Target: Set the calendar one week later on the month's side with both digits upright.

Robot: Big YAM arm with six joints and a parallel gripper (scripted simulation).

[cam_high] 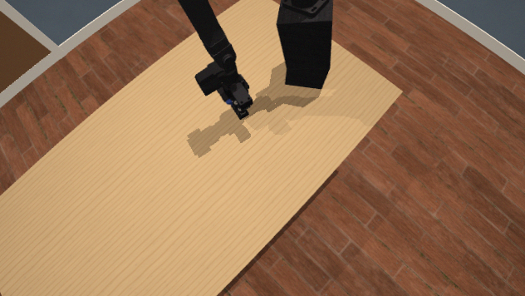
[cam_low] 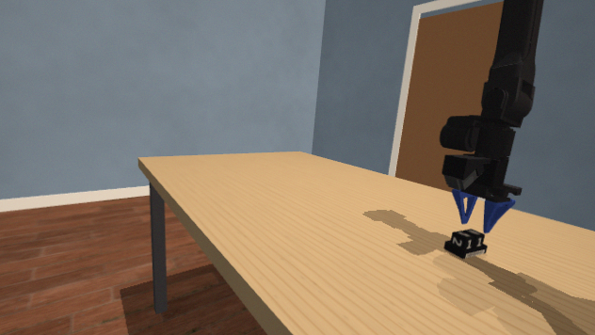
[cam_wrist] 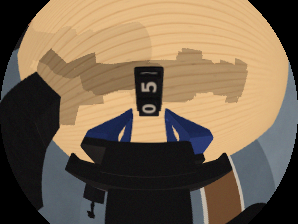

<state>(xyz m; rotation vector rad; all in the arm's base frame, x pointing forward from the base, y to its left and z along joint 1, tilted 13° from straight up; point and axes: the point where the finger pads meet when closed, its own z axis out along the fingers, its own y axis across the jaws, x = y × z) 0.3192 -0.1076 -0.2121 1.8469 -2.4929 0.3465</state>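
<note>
Right now the black date cube is 30 mm below my hand. The rest, counted from my hand: black tray (50 mm below, 20 mm to the left); black cube (30 mm to the left, 30 mm below, 10 mm ahead).
</note>
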